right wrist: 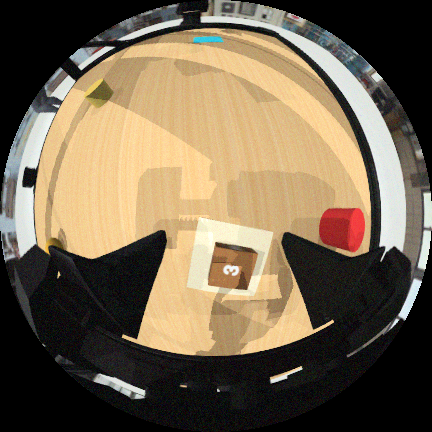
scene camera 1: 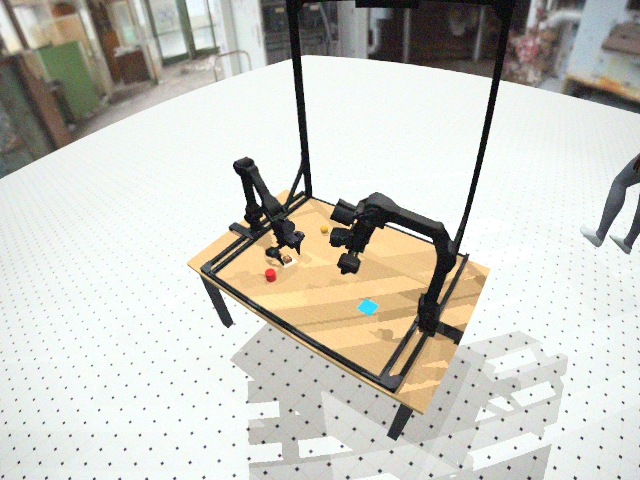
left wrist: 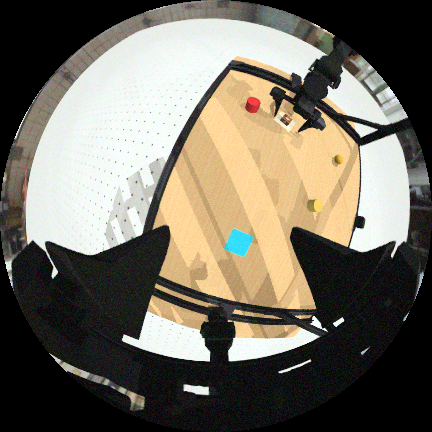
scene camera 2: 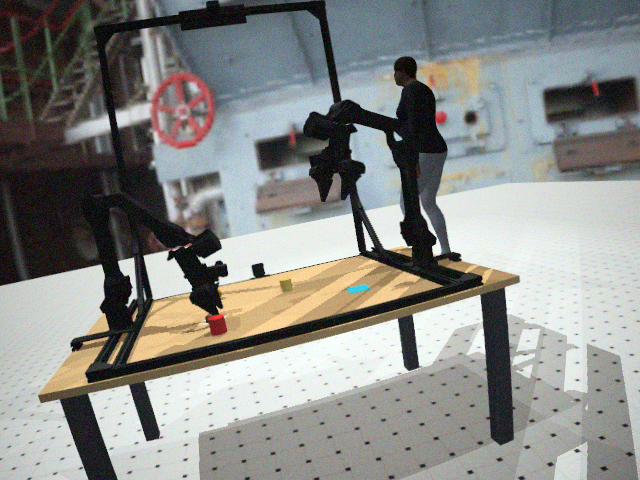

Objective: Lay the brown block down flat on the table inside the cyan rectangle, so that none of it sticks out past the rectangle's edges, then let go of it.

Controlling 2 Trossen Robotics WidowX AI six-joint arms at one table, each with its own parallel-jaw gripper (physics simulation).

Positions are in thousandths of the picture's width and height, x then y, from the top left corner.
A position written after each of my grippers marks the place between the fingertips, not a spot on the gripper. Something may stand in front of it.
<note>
My left gripper (scene camera 2: 520, 420) is open and holds nothing. My right gripper (scene camera 2: 345, 651) is open, with nothing in its grasp. Also in view: a red cylinder (right wrist: 788, 527). Further things: a cream tile (right wrist: 483, 536).
My left gripper shows as well in scene camera 1 (scene camera 1: 540, 549) and in the left wrist view (left wrist: 541, 538). My right gripper is seen too in the right wrist view (right wrist: 524, 550) and in the left wrist view (left wrist: 663, 286).
</note>
